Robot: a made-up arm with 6 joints.
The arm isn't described. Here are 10 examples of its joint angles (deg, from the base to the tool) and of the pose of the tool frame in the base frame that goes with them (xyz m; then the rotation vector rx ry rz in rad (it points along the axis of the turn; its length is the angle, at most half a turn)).
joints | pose
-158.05 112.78 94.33 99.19 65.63 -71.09 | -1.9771 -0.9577 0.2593 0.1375 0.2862 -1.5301
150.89 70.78 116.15 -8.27 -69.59 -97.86 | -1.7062 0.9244 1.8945 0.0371 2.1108 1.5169
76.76 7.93 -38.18 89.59 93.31 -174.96 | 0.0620 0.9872 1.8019 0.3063 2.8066 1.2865
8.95 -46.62 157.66 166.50 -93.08 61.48 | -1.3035 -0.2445 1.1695 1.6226 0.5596 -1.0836
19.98 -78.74 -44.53 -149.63 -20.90 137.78 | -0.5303 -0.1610 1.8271 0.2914 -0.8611 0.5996
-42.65 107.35 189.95 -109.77 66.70 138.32 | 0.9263 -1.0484 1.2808 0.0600 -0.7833 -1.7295
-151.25 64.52 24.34 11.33 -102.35 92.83 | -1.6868 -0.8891 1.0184 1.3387 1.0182 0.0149
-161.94 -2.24 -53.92 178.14 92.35 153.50 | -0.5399 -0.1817 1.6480 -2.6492 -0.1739 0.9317
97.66 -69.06 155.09 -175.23 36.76 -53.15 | 0.2274 -1.6288 0.6810 0.8093 -0.4999 -1.3473
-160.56 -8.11 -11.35 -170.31 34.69 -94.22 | -0.7953 -0.2638 2.2354 0.3460 1.9395 -1.5642
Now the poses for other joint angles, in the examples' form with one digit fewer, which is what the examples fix.
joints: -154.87 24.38 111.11 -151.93 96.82 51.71
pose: -0.668 -0.228 2.795 -0.040 2.654 1.323
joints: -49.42 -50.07 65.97 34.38 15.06 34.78
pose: -0.930 1.123 2.427 -1.749 -1.686 -1.687
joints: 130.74 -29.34 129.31 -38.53 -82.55 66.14
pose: 0.718 -0.991 2.249 0.949 -2.036 1.198
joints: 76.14 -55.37 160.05 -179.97 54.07 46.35
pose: -0.379 -1.537 1.103 -0.860 0.515 -1.815
